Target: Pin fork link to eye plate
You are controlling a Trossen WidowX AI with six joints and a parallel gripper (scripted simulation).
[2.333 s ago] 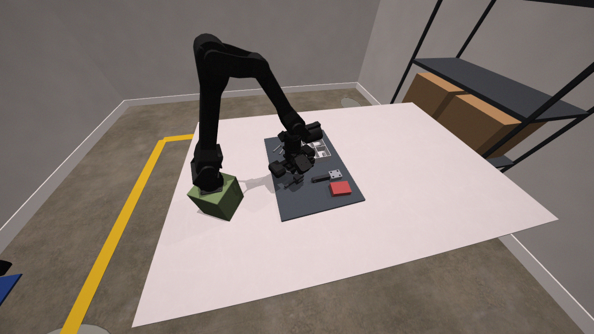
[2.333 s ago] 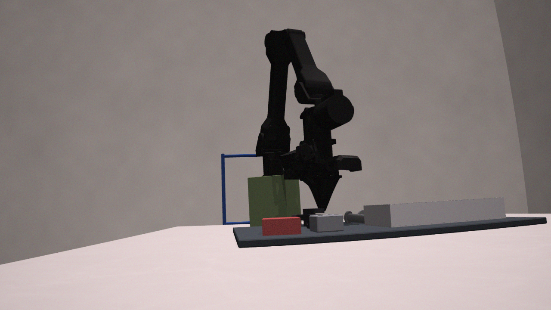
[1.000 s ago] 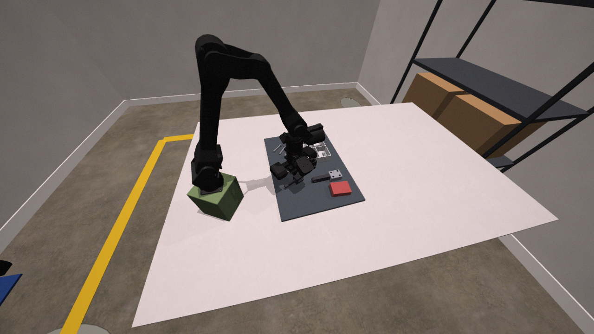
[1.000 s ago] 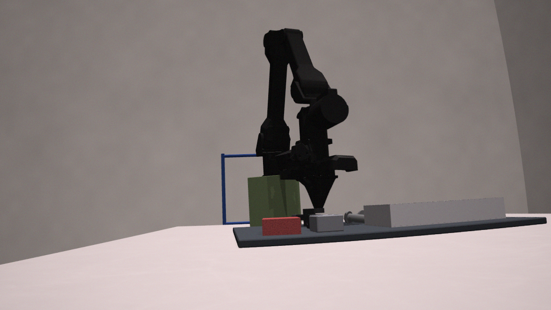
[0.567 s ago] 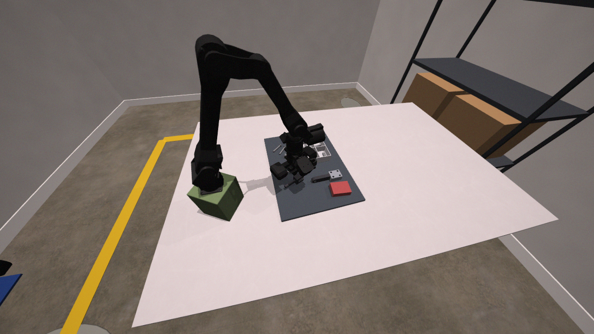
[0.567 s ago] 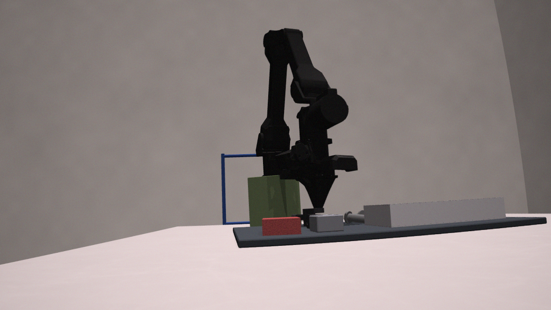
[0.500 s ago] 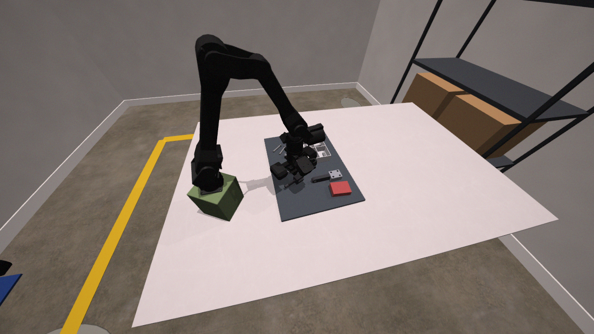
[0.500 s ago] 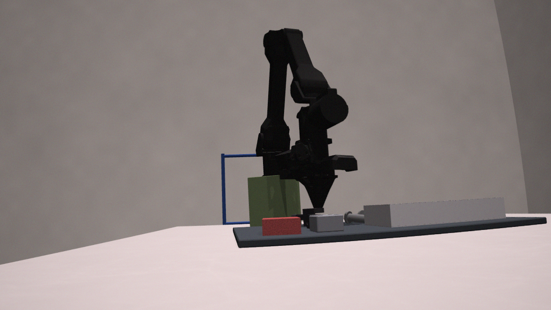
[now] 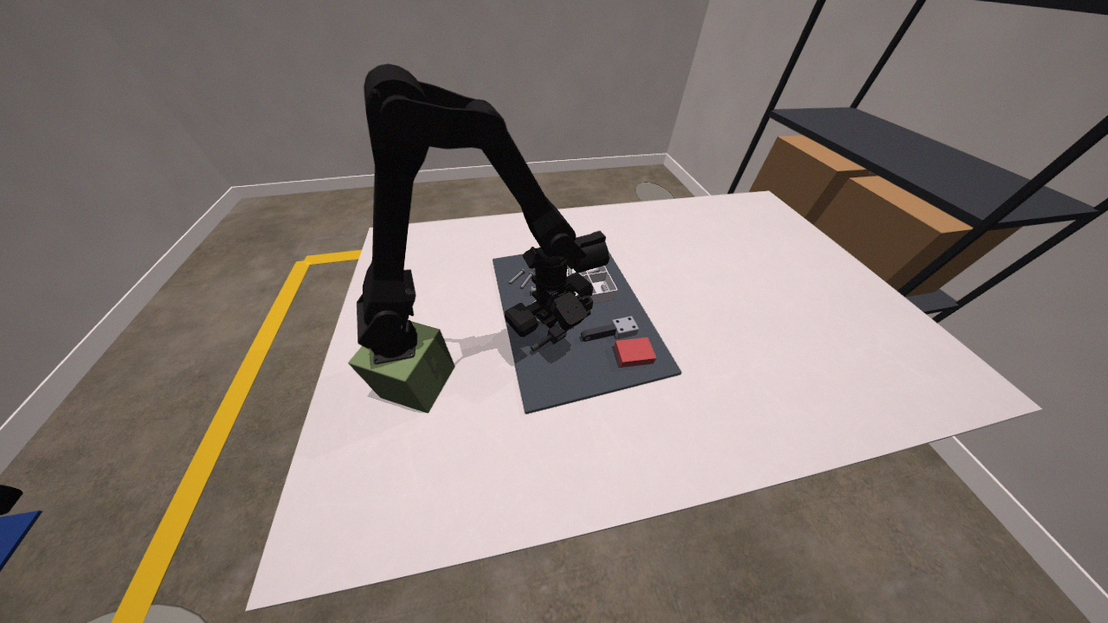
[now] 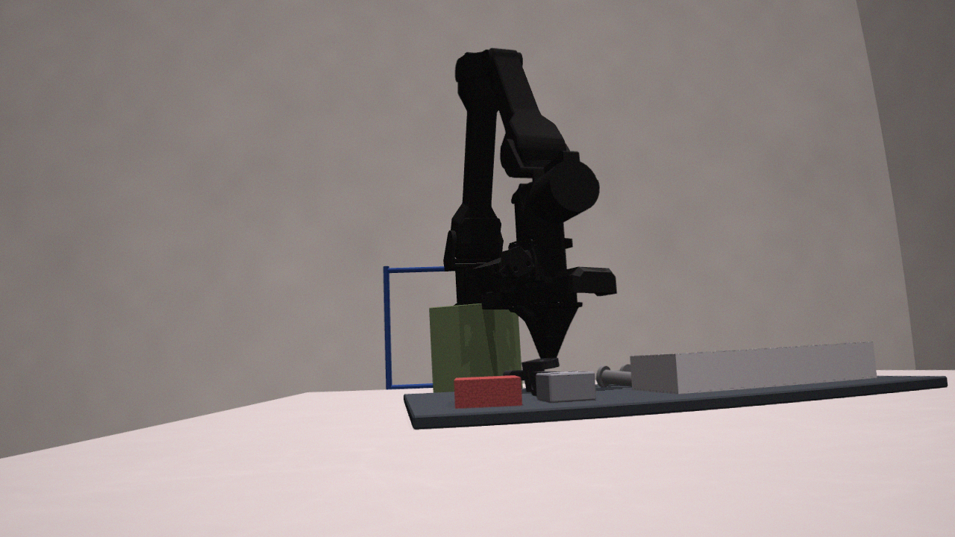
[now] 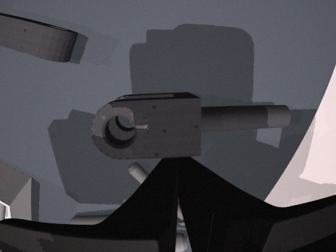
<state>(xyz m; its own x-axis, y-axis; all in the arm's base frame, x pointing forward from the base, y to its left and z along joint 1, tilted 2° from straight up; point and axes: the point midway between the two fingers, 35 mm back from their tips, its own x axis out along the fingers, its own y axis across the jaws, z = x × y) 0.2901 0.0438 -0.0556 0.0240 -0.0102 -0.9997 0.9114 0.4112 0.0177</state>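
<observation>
Now: the eye plate 9 cm ahead of my hand, 5 cm below it and 3 cm to the right of it. Also, from my hand: grey mount: 17 cm ahead, 5 cm below, 3 cm to the right; then dark mat: 8 cm ahead, 7 cm to the left, 7 cm below; then fork link: 4 cm below, 2 cm to the right.
</observation>
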